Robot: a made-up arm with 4 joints.
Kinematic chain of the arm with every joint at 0, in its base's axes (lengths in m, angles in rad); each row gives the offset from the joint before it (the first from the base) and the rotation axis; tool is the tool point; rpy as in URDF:
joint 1: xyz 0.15 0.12 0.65 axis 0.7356 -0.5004 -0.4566
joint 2: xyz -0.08 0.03 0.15 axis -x
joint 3: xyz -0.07 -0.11 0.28 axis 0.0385 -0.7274 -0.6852
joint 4: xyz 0 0.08 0.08 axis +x
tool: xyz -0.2 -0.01 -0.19 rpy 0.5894 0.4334 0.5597
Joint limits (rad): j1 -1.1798..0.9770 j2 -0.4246..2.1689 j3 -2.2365..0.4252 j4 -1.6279..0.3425
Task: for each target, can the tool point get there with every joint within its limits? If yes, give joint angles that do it. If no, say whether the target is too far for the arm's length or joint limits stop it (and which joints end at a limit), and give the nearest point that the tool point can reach.
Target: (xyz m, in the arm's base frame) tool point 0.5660 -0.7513 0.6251
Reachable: no: too far | nearest point 0.0504 -0.2868 0.9000 | short by 0.746 m
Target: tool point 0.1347 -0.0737 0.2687
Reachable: no: joint limits stop it (at a limit: joint 1, joint 2, joint 3) | nearest point -0.1252 -0.2896 0.6396 | short by 0.502 m
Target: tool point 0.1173 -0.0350 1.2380
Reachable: yes | joints 0.0917 0.2468 -1.7049 -1.4462
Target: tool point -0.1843 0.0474 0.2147
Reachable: no: joint limits stop it (at a limit: joint 1, joint 2) | nearest point -0.3560 -0.0364 0.5697 | short by 0.403 m
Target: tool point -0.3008 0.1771 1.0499
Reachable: yes | joints 0.6034 0.9832 -0.1367 -0.9468
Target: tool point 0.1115 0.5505 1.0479
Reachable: yes | joints -0.0856 1.5788 -1.8108 -1.0739
